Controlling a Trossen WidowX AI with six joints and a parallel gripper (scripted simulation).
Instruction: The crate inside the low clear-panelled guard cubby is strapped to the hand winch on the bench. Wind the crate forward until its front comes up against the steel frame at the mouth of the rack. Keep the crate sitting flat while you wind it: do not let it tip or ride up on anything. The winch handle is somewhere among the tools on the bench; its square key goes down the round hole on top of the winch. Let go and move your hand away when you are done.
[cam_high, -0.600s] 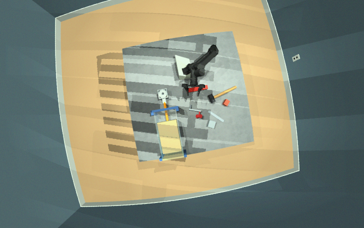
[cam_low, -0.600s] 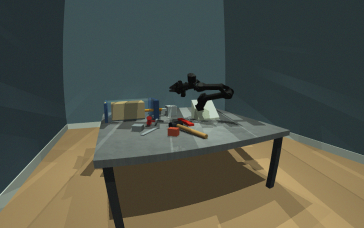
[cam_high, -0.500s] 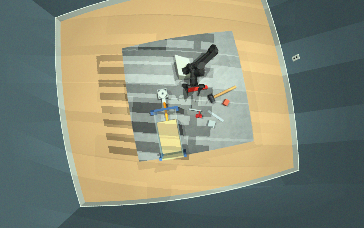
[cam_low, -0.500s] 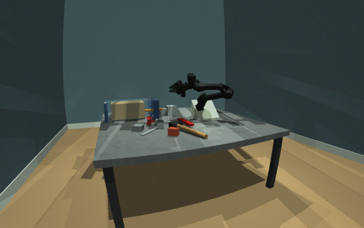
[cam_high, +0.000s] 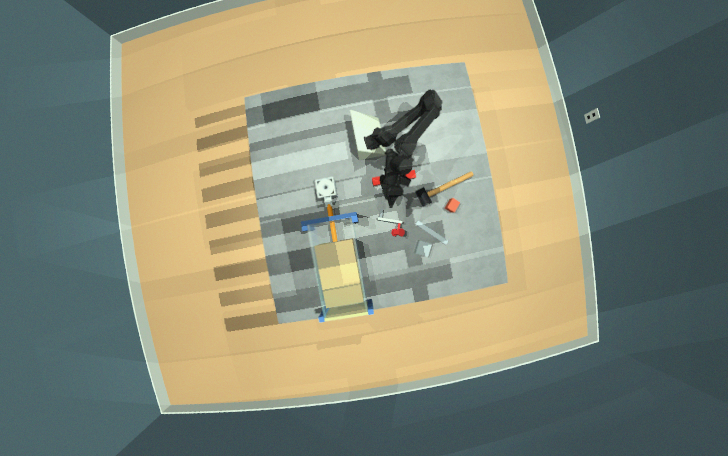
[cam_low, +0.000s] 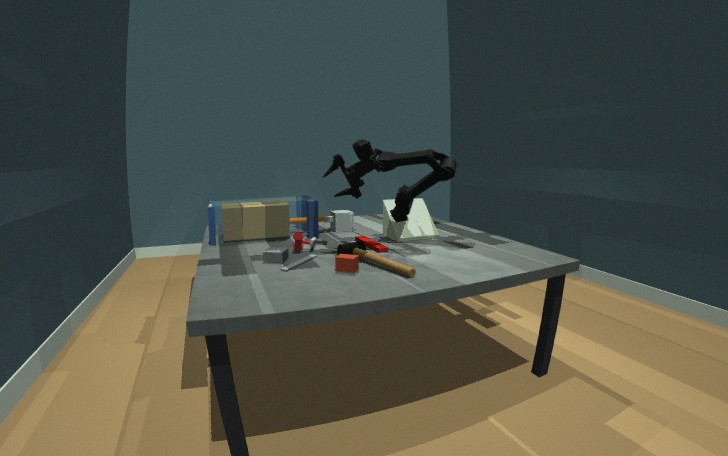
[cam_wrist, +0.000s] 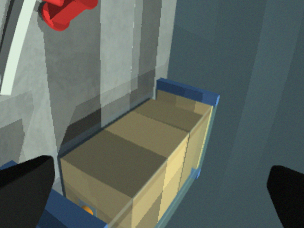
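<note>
Now: the winch handle 21 cm below my gripper tip, 9 cm ahead of it and 2 cm to the left of it. Round my gripper tip: grey block (26 cm ahead, 21 cm below, 13 cm to the left); red flat bar (22 cm below, 14 cm behind, 10 cm to the left); red spool-shaped handle grip (20 cm below, 13 cm ahead, 4 cm to the left).
</note>
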